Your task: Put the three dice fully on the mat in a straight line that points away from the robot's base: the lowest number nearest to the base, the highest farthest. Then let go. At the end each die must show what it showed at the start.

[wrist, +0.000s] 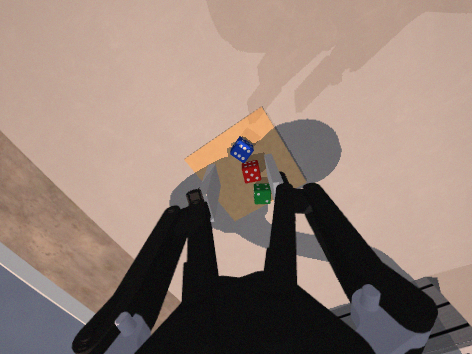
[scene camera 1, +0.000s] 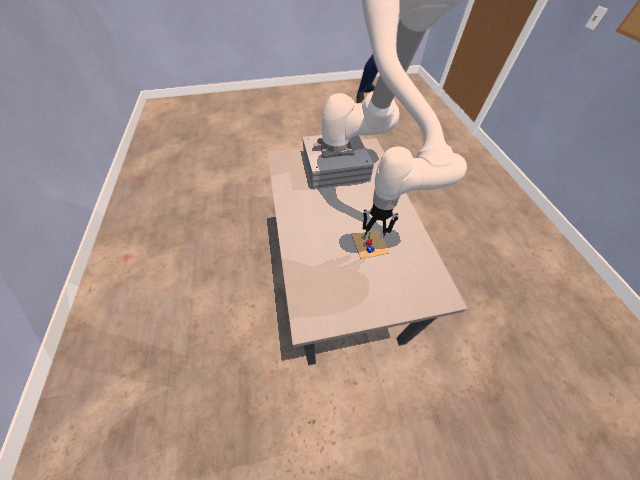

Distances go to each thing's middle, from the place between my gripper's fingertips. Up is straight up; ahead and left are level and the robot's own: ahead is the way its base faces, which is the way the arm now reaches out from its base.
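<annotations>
Orange mat [wrist: 237, 197]: 1 cm left of my hand, 4 cm behind it, 10 cm below it.
</annotations>
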